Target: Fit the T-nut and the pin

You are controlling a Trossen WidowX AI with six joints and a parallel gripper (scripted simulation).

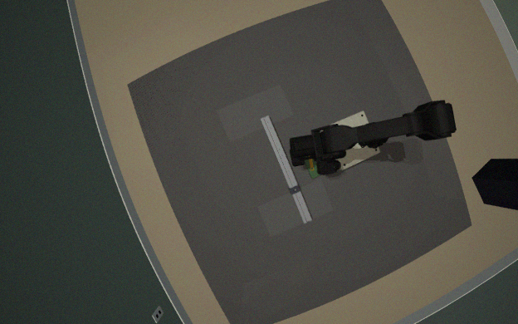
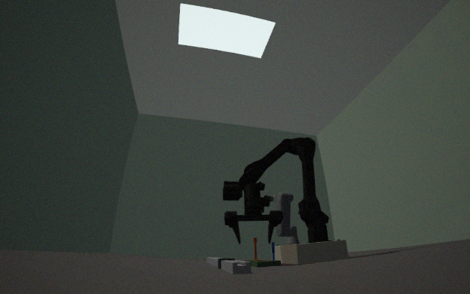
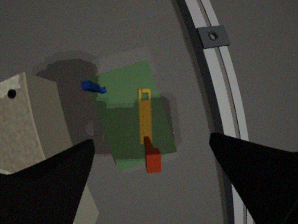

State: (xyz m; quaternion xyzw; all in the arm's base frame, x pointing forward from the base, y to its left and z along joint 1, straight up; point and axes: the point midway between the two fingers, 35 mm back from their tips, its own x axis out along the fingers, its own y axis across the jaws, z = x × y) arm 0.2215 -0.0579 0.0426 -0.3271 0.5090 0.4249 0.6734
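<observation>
Now: the brass T-nut 20 mm to the left of my gripper tip and 20 mm below it. The rest, counted from my gripper tip: blue pin (20 mm behind, 60 mm to the left, 40 mm below); then green tray (20 mm behind, 40 mm to the left, 60 mm below).
</observation>
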